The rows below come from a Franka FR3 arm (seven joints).
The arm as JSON. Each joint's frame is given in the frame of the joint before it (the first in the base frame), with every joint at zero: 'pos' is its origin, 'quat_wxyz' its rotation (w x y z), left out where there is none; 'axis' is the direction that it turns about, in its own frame. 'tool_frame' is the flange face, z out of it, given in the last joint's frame.
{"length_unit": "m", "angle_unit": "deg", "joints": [
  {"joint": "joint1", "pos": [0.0, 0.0, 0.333], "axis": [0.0, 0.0, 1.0]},
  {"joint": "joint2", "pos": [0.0, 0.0, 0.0], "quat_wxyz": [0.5, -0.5, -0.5, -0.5], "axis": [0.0, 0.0, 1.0]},
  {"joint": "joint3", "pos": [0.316, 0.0, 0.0], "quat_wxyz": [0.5, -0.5, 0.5, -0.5], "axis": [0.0, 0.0, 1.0]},
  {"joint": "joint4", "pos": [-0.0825, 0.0, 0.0], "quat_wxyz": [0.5, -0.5, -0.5, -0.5], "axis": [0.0, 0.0, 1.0]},
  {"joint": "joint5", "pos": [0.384, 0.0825, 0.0], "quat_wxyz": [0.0, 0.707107, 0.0, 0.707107], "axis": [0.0, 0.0, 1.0]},
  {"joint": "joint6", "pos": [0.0, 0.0, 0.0], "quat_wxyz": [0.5, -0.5, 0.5, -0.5], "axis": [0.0, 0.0, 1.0]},
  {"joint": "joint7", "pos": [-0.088, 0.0, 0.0], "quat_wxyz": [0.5, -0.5, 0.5, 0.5], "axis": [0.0, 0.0, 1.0]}
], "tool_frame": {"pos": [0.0, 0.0, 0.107], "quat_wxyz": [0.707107, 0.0, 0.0, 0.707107]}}
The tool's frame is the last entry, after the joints.
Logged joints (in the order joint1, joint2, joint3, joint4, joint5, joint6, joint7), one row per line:
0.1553 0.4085 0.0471 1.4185 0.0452 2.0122 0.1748
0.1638 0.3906 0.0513 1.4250 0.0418 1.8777 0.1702
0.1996 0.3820 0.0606 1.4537 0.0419 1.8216 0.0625
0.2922 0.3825 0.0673 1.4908 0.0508 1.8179 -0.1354
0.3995 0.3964 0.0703 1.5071 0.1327 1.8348 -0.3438
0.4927 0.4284 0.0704 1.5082 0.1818 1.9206 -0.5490
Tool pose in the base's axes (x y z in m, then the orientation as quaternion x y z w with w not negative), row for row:
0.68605 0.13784 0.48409 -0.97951 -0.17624 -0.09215 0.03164
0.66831 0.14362 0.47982 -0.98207 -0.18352 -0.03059 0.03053
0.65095 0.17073 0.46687 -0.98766 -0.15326 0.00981 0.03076
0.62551 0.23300 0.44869 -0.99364 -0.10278 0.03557 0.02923
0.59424 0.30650 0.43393 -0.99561 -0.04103 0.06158 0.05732
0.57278 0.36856 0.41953 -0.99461 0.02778 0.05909 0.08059
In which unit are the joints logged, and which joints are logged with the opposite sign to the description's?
The joints are logged in radians. Opposite sign: joint4, joint7.
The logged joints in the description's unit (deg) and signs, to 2 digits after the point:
8.90 23.41 2.70 -81.27 2.59 115.29 -10.02
9.39 22.38 2.94 -81.65 2.39 107.58 -9.75
11.44 21.89 3.47 -83.29 2.40 104.37 -3.58
16.74 21.92 3.86 -85.42 2.91 104.16 7.76
22.89 22.71 4.03 -86.35 7.60 105.13 19.70
28.23 24.55 4.03 -86.41 10.42 110.04 31.46

